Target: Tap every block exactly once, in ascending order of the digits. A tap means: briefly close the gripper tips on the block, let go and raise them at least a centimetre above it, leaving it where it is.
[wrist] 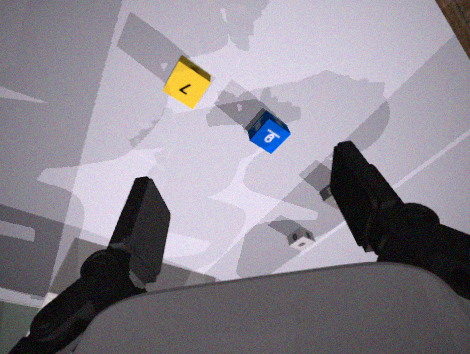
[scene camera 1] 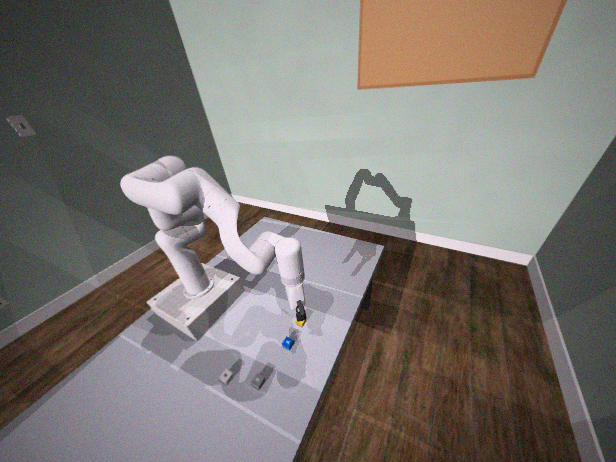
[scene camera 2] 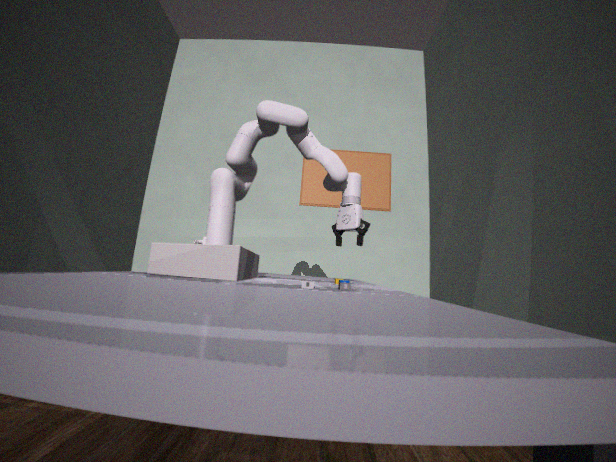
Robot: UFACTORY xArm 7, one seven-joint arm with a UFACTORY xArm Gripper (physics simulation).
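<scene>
My gripper (scene camera 1: 300,316) (scene camera 2: 349,244) (wrist: 244,180) is open and empty, well above the table. A yellow block (scene camera 1: 300,323) (scene camera 2: 337,281) (wrist: 186,86) bears what looks like a 7, upper left in the wrist view. A blue block (scene camera 1: 287,343) (wrist: 270,135) bears an underlined digit, 6 or 9, and lies between the fingers' lines in the wrist view, far below them. A white block (scene camera 1: 226,376) (scene camera 2: 307,284) (wrist: 302,243) and a grey block (scene camera 1: 258,381) (scene camera 2: 345,286) stand apart; their digits are unreadable. The right finger partly hides the grey block in the wrist view.
The arm's pale base box (scene camera 1: 192,305) (scene camera 2: 195,260) stands on the light table (scene camera 1: 165,395) (scene camera 2: 150,320), left of the blocks in scene camera 1. The table's edge and wooden floor (scene camera 1: 450,350) lie to the right there. Arm shadows cross the table.
</scene>
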